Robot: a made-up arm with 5 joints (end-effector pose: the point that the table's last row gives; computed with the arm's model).
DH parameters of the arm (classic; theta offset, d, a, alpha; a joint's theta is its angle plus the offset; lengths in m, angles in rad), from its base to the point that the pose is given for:
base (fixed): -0.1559 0 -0.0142 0
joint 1: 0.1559 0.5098 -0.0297 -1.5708
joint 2: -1.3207 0 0.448 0
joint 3: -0.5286 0 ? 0
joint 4: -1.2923 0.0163 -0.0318 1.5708
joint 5: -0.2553 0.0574 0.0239 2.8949
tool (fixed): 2.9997 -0.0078 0 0
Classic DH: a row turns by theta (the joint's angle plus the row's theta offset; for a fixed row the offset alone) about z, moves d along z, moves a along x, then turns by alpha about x.
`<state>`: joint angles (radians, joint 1 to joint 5).
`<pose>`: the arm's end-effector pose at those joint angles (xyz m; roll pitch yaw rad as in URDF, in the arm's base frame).
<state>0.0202 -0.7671 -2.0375 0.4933 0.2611</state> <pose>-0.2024 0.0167 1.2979 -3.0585 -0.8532 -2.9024</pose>
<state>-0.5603 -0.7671 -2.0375 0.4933 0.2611</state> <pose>-0.1636 0.1177 1.2979 -3.0585 -0.8532 2.8003</pose>
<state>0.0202 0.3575 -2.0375 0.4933 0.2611</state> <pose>0.5984 0.0329 0.9928 0.5597 -1.1293 -0.3208</pose>
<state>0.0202 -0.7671 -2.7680 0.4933 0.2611</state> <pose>-0.4845 0.0110 1.2383 -2.9117 -0.1333 -2.9767</pose>
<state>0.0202 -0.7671 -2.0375 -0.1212 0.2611</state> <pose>-0.2389 0.0160 1.3134 -2.9289 -0.2481 -2.9735</pose>
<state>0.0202 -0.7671 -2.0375 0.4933 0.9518</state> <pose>-0.2073 0.0314 1.3029 2.6919 -0.5455 -2.0743</pose>
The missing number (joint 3, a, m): -0.3496
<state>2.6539 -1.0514 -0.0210 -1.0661 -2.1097</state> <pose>-0.0299 0.0127 0.8202 -2.0200 0.5187 -2.4823</pose>
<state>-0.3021 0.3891 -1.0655 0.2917 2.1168</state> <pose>0.5558 -0.1349 0.6224 0.5993 0.1889 -2.2611</pose>
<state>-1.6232 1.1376 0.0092 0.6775 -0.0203</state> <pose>-0.0066 -0.0773 0.3738 2.9473 1.2520 1.0645</pose>
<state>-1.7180 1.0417 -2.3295 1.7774 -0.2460</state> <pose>-0.1145 -0.7196 0.5696 0.4349 0.4890 -1.3036</pose>
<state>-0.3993 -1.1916 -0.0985 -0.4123 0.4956</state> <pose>0.0145 0.0160 0.7902 2.0803 -1.1820 -2.2035</pose>
